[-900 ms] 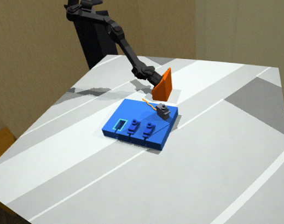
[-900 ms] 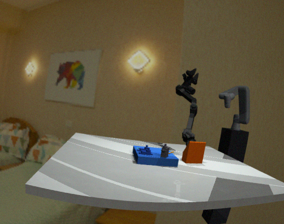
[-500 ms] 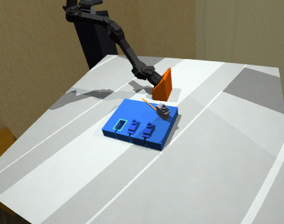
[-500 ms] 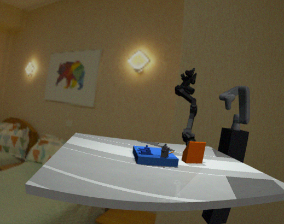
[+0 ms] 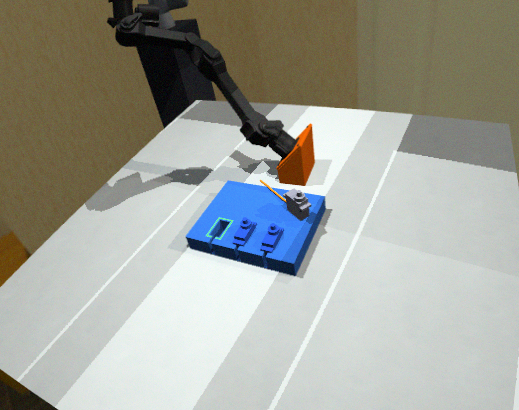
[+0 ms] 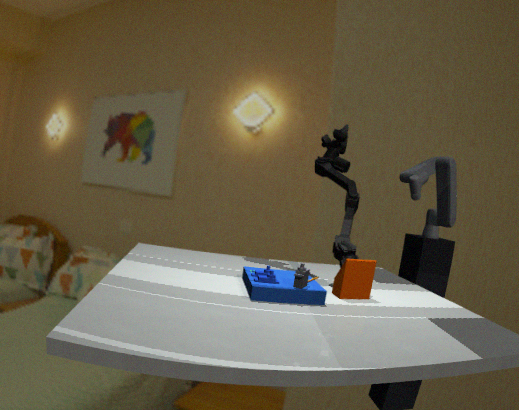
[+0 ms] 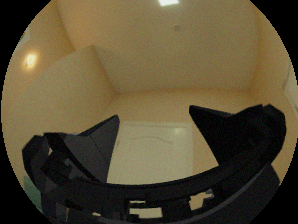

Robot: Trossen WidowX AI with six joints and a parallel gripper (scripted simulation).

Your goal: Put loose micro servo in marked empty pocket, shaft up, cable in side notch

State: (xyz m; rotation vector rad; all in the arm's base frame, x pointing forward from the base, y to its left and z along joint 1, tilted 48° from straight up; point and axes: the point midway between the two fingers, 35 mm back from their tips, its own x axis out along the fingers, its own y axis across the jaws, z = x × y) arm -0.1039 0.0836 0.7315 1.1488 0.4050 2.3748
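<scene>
Right now my gripper tip is 660 mm above the blue deck, 490 mm to the right of it and 280 mm short of it.
</scene>
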